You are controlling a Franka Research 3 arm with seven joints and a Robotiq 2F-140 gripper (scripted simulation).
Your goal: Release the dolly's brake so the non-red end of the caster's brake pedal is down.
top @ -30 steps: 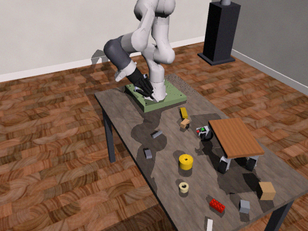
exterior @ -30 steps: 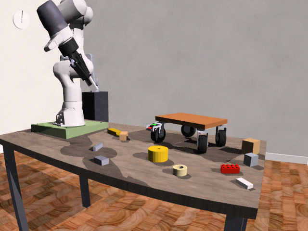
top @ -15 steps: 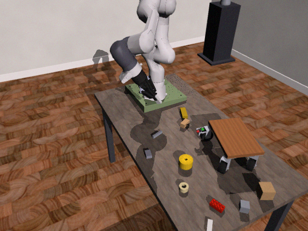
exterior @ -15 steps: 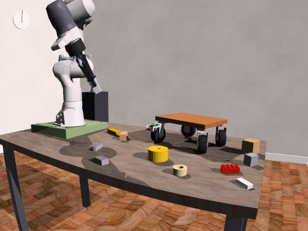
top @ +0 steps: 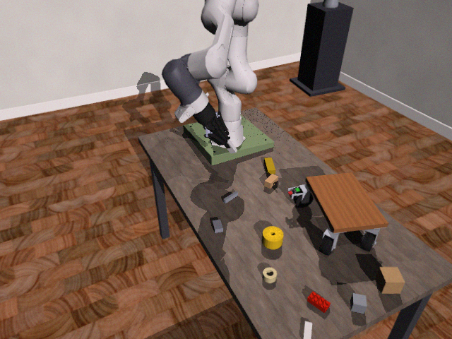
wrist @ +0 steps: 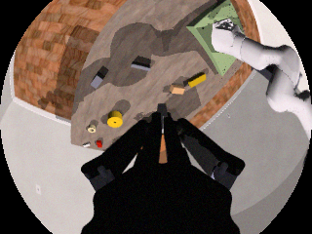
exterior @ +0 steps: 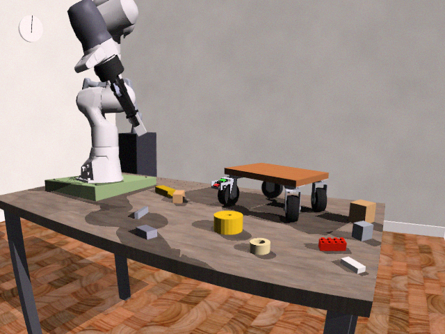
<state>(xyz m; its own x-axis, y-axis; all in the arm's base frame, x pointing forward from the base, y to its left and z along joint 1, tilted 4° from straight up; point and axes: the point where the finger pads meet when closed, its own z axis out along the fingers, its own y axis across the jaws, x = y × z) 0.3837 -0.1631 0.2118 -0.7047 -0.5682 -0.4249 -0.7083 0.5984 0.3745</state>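
Right now my hand is 230 mm to the right of the brake pedal, 200 mm above it and 140 mm short of it. Also, from my hand: tan block 260 mm below, 220 mm to the left, 30 mm behind; then yellow cylinder 280 mm ahead, 260 mm below, 60 mm to the left; then yellow bar 270 mm to the left, 270 mm below, 140 mm behind.
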